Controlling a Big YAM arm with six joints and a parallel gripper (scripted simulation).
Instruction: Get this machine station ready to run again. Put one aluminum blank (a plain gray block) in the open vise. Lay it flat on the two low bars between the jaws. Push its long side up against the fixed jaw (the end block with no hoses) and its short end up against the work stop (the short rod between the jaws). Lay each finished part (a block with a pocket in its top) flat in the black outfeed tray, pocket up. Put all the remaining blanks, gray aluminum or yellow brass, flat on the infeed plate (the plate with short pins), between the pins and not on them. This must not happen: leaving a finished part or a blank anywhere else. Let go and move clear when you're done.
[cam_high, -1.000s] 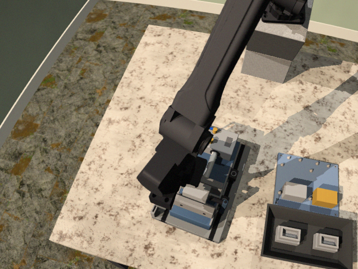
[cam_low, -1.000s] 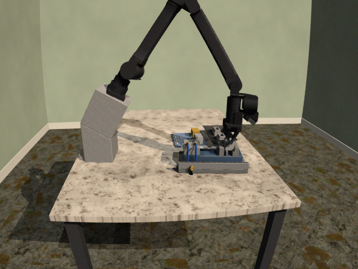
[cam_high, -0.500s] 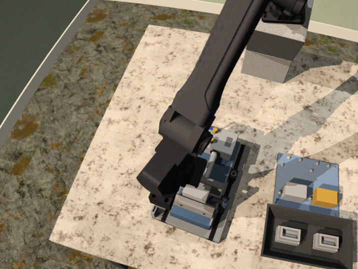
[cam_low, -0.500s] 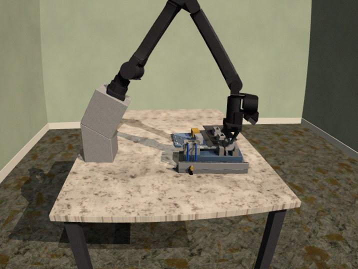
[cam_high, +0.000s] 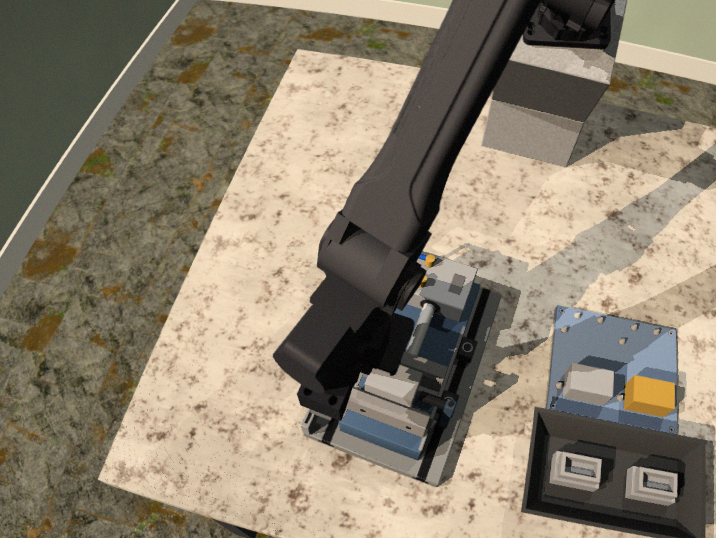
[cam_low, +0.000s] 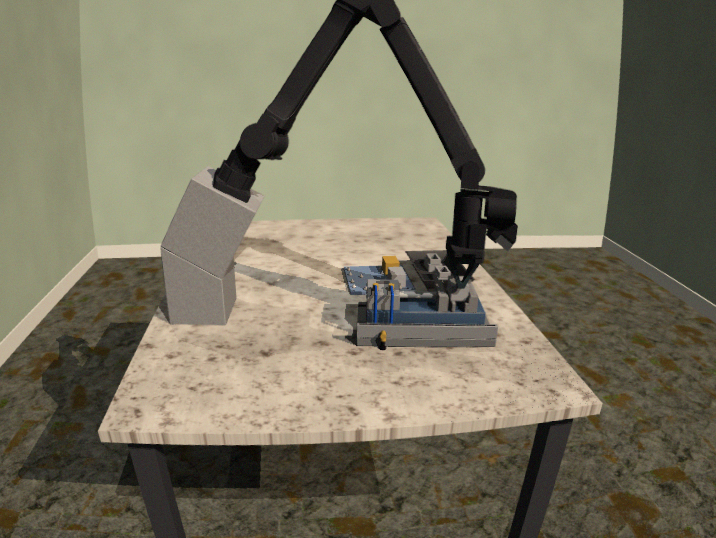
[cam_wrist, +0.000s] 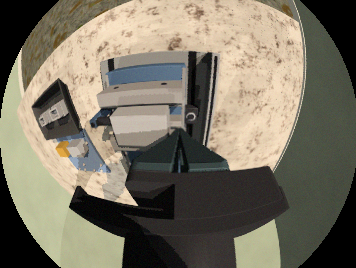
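The fixed jaw is 5 cm below my hand, 4 cm to the left of it and 4 cm ahead of it. Round my hand: hosed end block 14 cm behind, 9 cm to the left, 5 cm below; then infeed plate 36 cm to the left, 12 cm below, 7 cm behind; then dark rail 9 cm below, 8 cm behind, 2 cm to the right.
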